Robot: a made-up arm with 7 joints.
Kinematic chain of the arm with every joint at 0, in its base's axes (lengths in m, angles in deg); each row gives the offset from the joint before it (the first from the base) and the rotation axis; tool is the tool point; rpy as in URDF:
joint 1: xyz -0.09 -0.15 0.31 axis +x
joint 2: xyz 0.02 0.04 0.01 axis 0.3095 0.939 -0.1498
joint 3: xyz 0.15 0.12 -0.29 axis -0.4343 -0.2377 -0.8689
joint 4: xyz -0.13 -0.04 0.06 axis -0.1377 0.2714 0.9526
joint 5: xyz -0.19 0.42 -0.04 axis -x
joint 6: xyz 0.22 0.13 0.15 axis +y
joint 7: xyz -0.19 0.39 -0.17 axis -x
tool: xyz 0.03 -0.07 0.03 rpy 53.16 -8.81 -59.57
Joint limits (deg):
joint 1: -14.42..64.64
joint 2: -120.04..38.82
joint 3: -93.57..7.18
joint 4: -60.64..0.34
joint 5: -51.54..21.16
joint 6: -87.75..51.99
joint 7: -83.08..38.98
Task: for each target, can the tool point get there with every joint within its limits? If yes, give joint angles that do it. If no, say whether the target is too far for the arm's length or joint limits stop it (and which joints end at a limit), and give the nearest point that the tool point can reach.
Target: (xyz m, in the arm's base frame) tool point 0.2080 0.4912 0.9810
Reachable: yes | joints 52.62 -42.70 -17.39 -44.44 8.40 14.52 -26.99
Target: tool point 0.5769 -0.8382 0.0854
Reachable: no: joint limits stop it (at a limit: joint 1, joint 2, joint 4, joint 5, joint 7) | nearest point 0.1578 -0.6010 -0.0501 | short by 0.500 m
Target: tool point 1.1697 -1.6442 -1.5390
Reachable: no: too far | nearest point 0.2711 -0.3868 -0.3387 | short by 1.957 m
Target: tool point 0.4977 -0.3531 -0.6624
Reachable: no: joint limits stop it (at a limit: joint 1, joint 2, joint 4, joint 5, joint 7) | nearest point 0.3457 -0.2097 -0.4310 | short by 0.312 m
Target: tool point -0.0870 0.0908 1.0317
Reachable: yes | joints 55.34 -21.66 -53.82 -44.72 -35.85 -20.86 -43.10
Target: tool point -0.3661 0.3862 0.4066
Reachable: yes | joints -3.27 -52.72 -54.91 -48.15 -43.25 36.86 -42.52
